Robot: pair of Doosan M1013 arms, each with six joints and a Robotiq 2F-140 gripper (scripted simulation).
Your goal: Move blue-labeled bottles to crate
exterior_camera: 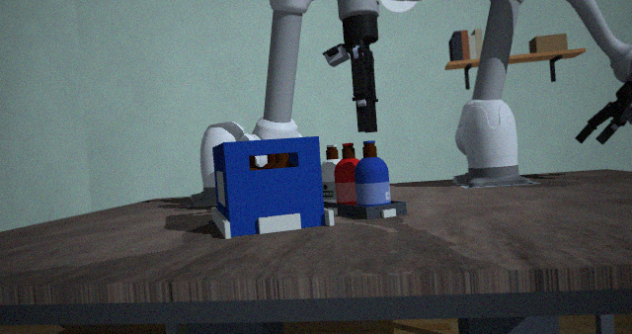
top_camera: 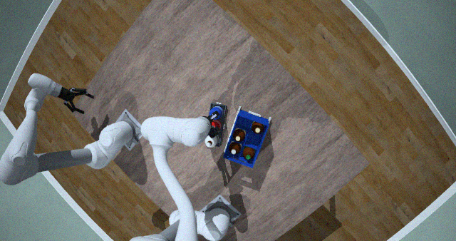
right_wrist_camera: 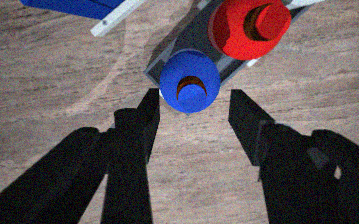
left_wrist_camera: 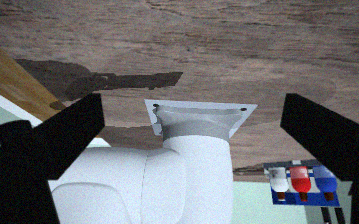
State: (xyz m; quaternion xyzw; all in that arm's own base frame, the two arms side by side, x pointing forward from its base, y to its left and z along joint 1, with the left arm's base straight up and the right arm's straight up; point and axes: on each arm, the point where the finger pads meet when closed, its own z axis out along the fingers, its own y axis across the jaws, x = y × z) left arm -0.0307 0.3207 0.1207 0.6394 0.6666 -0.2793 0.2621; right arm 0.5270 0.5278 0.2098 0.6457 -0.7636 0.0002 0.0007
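Now: the blue-labeled bottle 130 mm below my right hand. Also, from my right hand: white bottle (150 mm behind, 90 mm to the right, 130 mm below); then red bottle (70 mm behind, 50 mm to the right, 130 mm below); then dark tray (70 mm behind, 50 mm to the right, 200 mm below).
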